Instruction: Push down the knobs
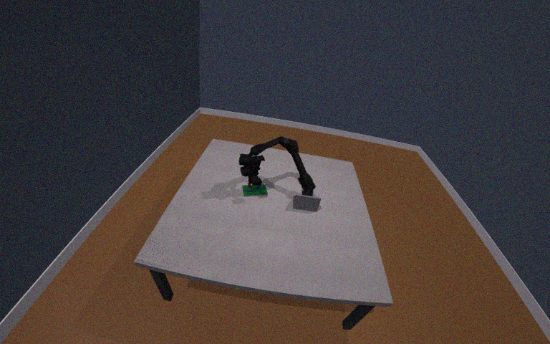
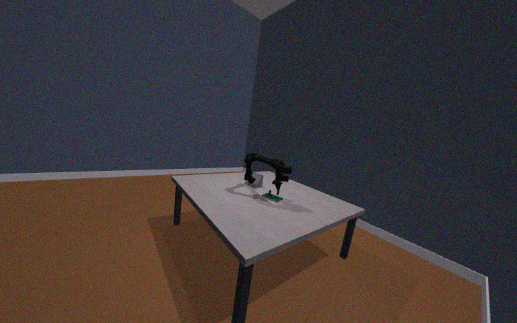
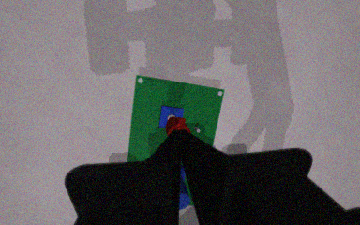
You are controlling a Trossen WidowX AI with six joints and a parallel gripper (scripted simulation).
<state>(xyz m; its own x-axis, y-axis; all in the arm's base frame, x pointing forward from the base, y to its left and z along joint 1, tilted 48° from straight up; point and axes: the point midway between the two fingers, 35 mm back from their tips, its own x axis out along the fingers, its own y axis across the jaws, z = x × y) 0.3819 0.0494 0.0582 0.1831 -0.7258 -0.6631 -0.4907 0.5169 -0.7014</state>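
Right now the red knob is 1 cm below my gripper tip. From my gripper tip the other things lie so: blue knob 6 cm behind, 4 cm to the right, 3 cm below.
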